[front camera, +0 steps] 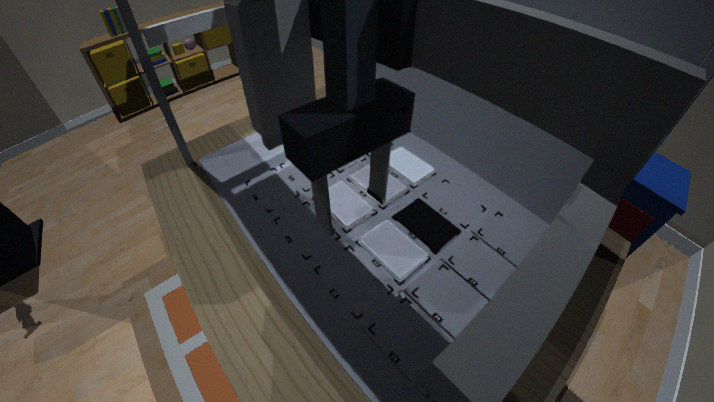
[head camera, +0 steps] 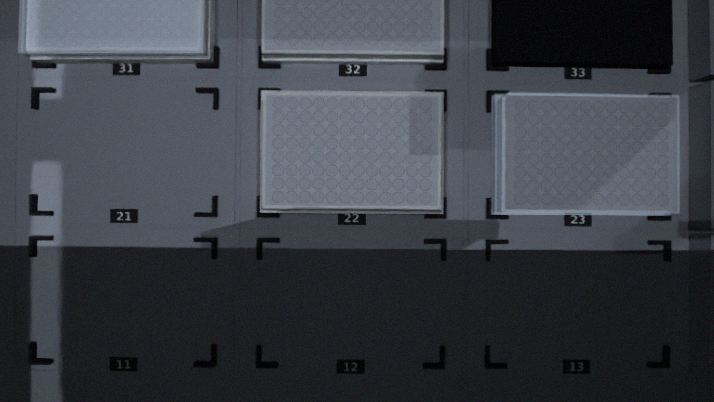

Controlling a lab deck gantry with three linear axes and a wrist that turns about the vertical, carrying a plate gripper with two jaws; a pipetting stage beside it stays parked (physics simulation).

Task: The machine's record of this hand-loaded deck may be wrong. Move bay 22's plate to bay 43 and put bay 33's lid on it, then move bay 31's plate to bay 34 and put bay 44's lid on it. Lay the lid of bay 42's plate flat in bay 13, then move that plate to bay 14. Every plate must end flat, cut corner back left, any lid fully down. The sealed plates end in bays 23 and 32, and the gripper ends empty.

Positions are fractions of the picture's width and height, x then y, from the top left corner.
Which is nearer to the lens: the black lid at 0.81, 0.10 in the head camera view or the grey plate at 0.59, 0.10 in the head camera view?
The grey plate.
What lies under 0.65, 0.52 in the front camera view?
A bay 43.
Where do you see a grey plate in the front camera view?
0.55, 0.47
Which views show the black lid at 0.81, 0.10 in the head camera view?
The front camera view and the head camera view: all of them.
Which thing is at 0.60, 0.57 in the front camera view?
A black lid.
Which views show the gripper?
The front camera view only.
